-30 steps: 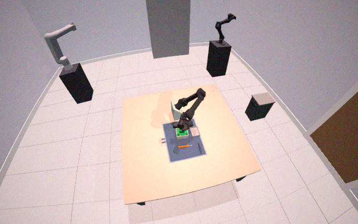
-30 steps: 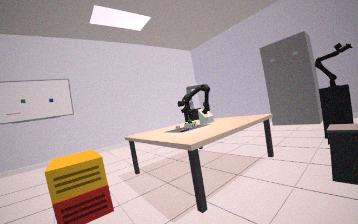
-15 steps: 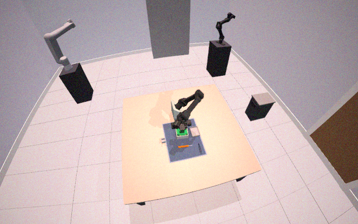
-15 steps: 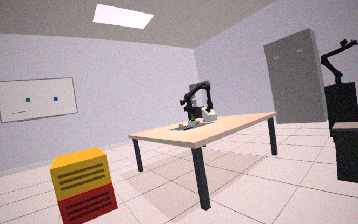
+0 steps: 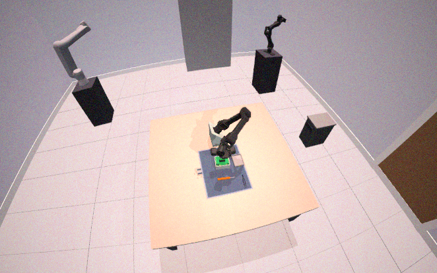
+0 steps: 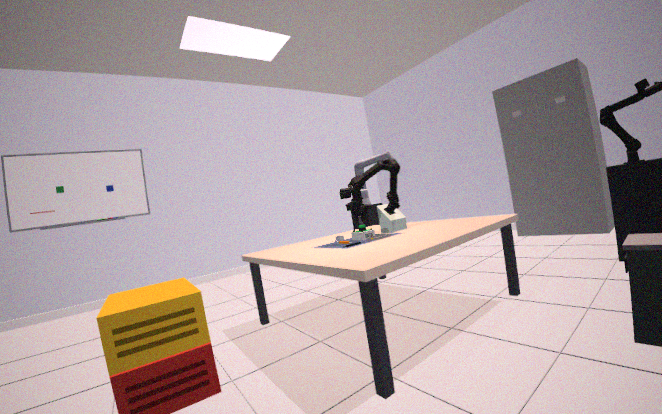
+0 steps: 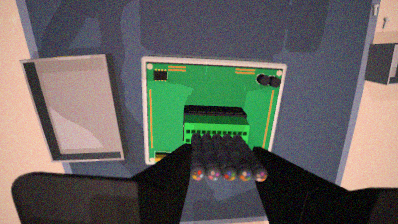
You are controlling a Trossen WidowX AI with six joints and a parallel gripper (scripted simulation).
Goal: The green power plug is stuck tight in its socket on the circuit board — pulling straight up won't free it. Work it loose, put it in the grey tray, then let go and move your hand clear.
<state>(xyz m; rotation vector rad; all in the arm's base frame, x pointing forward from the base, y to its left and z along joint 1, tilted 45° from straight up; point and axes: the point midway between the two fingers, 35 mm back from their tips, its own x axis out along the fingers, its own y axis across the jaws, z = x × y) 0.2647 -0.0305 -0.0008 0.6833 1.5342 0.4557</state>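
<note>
Right now my gripper tip is 30 mm above the green power plug. Round my gripper tip: blue mat 110 mm below, 50 mm ahead.
</note>
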